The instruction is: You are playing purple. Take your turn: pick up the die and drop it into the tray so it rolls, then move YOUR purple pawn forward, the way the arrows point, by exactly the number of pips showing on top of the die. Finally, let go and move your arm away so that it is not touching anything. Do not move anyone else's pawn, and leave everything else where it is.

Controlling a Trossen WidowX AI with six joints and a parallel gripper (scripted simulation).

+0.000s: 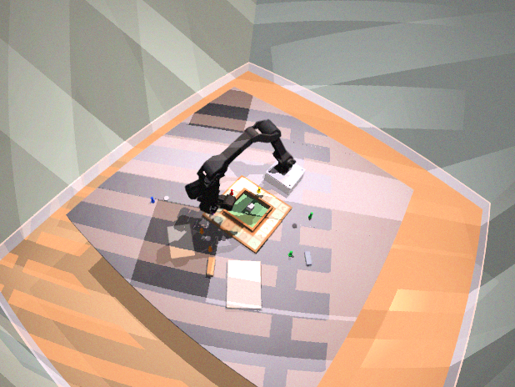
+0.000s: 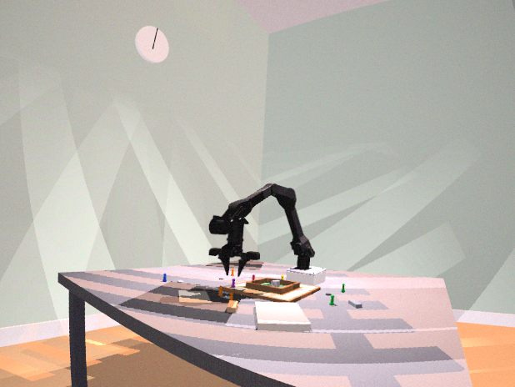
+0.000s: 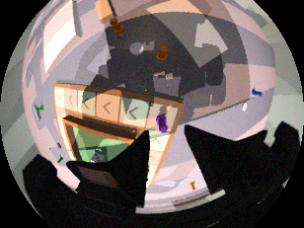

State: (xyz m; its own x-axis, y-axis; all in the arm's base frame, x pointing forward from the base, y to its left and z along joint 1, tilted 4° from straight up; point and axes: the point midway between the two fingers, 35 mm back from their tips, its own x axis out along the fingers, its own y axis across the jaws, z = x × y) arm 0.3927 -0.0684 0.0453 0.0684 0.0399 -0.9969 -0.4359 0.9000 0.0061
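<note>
My gripper tip is now 3 cm above the purple pawn. Also, from my gripper tip: green-floored tray: 13 cm behind, 10 cm to the left, 5 cm below; then red pawn: 14 cm behind, 1 cm to the right, 3 cm below; then white card: 18 cm ahead, 5 cm below.
</note>
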